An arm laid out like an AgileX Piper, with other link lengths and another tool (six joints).
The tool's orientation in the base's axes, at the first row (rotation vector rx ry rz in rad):
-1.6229, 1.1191, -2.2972
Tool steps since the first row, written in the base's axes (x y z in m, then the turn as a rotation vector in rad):
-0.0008, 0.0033, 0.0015, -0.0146, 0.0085, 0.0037
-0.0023, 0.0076, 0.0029, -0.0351, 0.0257, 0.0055
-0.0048, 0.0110, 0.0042, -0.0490, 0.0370, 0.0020
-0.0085, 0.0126, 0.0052, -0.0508, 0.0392, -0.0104
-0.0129, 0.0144, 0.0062, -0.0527, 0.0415, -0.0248
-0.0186, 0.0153, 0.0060, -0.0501, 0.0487, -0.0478
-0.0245, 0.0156, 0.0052, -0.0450, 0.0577, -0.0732
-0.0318, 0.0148, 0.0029, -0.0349, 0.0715, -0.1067
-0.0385, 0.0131, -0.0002, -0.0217, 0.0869, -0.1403
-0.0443, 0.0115, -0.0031, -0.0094, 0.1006, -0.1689
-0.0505, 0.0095, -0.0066, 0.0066, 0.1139, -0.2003
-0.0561, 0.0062, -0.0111, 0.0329, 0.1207, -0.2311
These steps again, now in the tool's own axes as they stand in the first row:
-0.0001, -0.0031, -0.0021, 0.0049, -0.0039, -0.0161
-0.0005, -0.0066, -0.0053, 0.0066, -0.0111, -0.0419
-0.0001, -0.0091, -0.0089, 0.0043, -0.0128, -0.0599
0.0015, -0.0097, -0.0127, -0.0055, -0.0061, -0.0645
0.0033, -0.0103, -0.0172, -0.0169, 0.0017, -0.0695
0.0051, -0.0090, -0.0226, -0.0391, 0.0100, -0.0744
0.0068, -0.0069, -0.0279, -0.0652, 0.0177, -0.0784
0.0085, -0.0027, -0.0341, -0.1018, 0.0254, -0.0819
0.0097, 0.0026, -0.0394, -0.1406, 0.0311, -0.0835
0.0107, 0.0073, -0.0440, -0.1744, 0.0352, -0.0842
0.0116, 0.0128, -0.0488, -0.2116, 0.0401, -0.0821
0.0121, 0.0197, -0.0527, -0.2497, 0.0462, -0.0678

